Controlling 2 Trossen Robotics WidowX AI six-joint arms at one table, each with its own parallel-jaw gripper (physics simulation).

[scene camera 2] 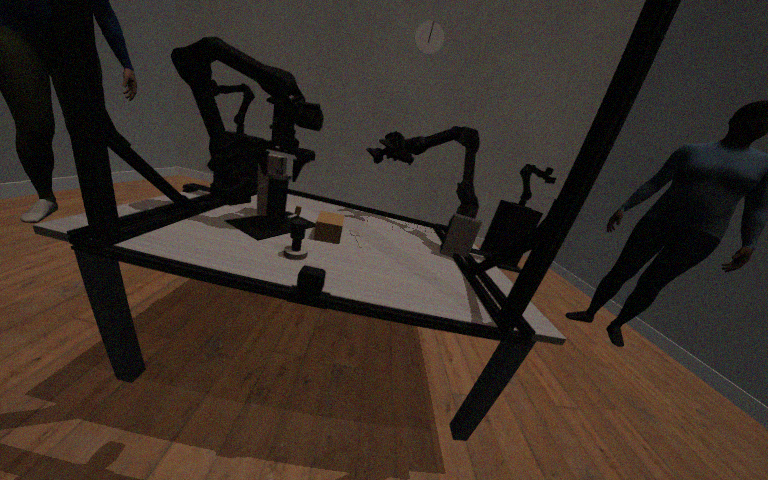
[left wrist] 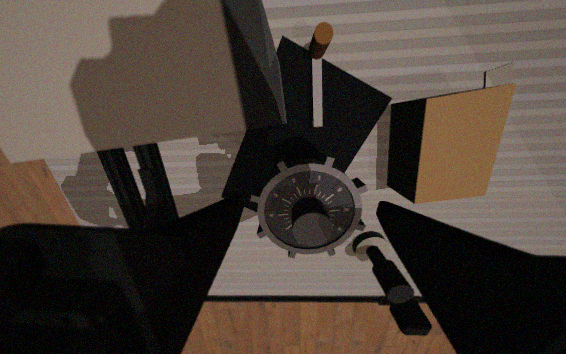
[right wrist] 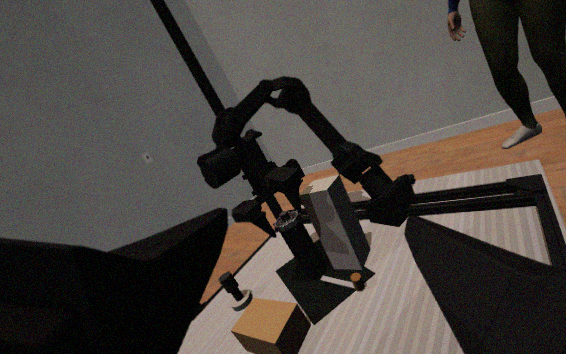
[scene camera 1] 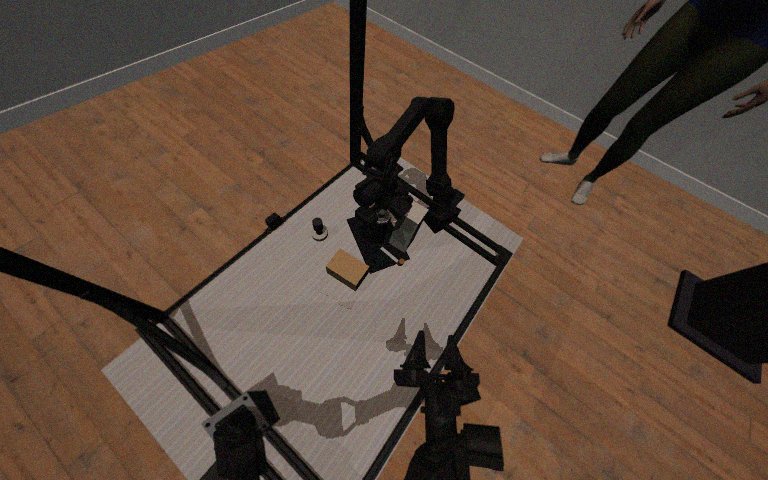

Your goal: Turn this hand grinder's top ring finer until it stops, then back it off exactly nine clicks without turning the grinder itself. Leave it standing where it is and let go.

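Seen in the pictures: left gripper, fingertip midpoint: (scene camera 2: 279, 178) (left wrist: 309, 203) (right wrist: 288, 224) (scene camera 1: 380, 217); right gripper, fingertip midpoint: (scene camera 2: 373, 144) (right wrist: 316, 221) (scene camera 1: 436, 332); left arm's base, origin of the base link: (scene camera 2: 230, 181) (right wrist: 383, 190) (scene camera 1: 442, 209); right arm's base, origin of the base link: (scene camera 2: 464, 221) (scene camera 1: 237, 425).
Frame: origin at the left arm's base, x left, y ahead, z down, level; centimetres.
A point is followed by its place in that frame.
The hand grinder (right wrist: 302, 247) @[x -2.6, y 26.7, z -2.3 cm] stands upright on a dark square plate (left wrist: 350, 110) @[x 2.7, y 31.0, z 7.0 cm] (right wrist: 315, 302) @[x 1.7, y 32.0, z 7.0 cm]. Its toothed top ring (left wrist: 261, 214) @[x -6.0, y 23.1, z -9.0 cm] surrounds a dial with tick marks and a central round stub; the marks are too small to read. A light arm with a wooden knob (left wrist: 323, 34) @[x 8.3, y 24.5, z 3.8 cm] (right wrist: 356, 278) @[x 8.8, y 24.7, z 3.9 cm] (scene camera 1: 401, 262) @[x 8.6, y 24.8, z 3.9 cm] extends low over the plate. My left gripper (left wrist: 309, 203) @[x -5.3, y 25.9, z -7.6 cm] (right wrist: 288, 224) @[x -5.3, y 25.9, z -7.6 cm] is open and points down at the grinder's top, with the ring seen between its fingers. Contact cannot be told. My right gripper (scene camera 1: 436, 335) @[x 33.1, y 39.1, z -24.3 cm] (scene camera 2: 372, 155) @[x 33.1, y 39.1, z -24.3 cm] (right wrist: 316, 221) @[x 33.1, y 39.1, z -24.3 cm] is open and empty, well away from the grinder.
A tall grey box (right wrist: 330, 225) @[x 2.8, y 20.9, z -5.0 cm] stands close beside the grinder. A tan box (scene camera 1: 347, 266) @[x 1.0, y 42.2, z 1.3 cm] (scene camera 2: 330, 226) @[x -4.3, y 45.0, z 2.1 cm] (left wrist: 465, 145) @[x 1.8, y 42.4, z 1.3 cm] (right wrist: 265, 320) @[x 2.2, y 42.1, z 1.3 cm] and a small dark upright tool (scene camera 1: 317, 224) @[x -16.5, y 43.6, z -1.7 cm] (scene camera 2: 297, 233) @[x -19.0, y 44.0, z 0.6 cm] on a round pale base stand nearby. People stand beyond the table.
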